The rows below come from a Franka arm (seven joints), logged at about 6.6 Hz.
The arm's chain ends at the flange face. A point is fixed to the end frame.
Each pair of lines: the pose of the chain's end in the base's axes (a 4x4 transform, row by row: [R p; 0 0 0 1], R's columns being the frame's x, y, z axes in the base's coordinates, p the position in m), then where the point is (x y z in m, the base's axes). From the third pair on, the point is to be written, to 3 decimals.
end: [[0.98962, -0.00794, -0.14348, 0.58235], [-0.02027, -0.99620, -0.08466, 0.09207], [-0.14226, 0.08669, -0.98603, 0.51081], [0, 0, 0, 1]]
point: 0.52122 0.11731 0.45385
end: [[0.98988, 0.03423, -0.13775, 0.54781], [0.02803, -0.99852, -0.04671, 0.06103], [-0.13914, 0.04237, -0.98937, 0.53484], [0, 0, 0, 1]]
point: 0.48578 0.08617 0.47881
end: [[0.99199, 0.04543, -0.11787, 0.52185], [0.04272, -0.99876, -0.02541, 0.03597], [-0.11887, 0.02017, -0.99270, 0.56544], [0, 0, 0, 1]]
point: 0.461 0.062 0.509
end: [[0.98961, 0.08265, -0.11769, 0.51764], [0.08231, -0.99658, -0.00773, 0.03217], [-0.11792, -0.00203, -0.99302, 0.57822], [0, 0, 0, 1]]
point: 0.455 0.057 0.522
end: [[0.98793, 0.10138, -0.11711, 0.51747], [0.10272, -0.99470, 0.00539, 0.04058], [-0.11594, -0.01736, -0.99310, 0.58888], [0, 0, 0, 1]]
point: 0.455 0.065 0.533
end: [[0.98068, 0.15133, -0.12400, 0.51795], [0.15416, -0.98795, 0.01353, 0.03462], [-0.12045, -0.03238, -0.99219, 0.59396], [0, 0, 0, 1]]
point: 0.454 0.057 0.539
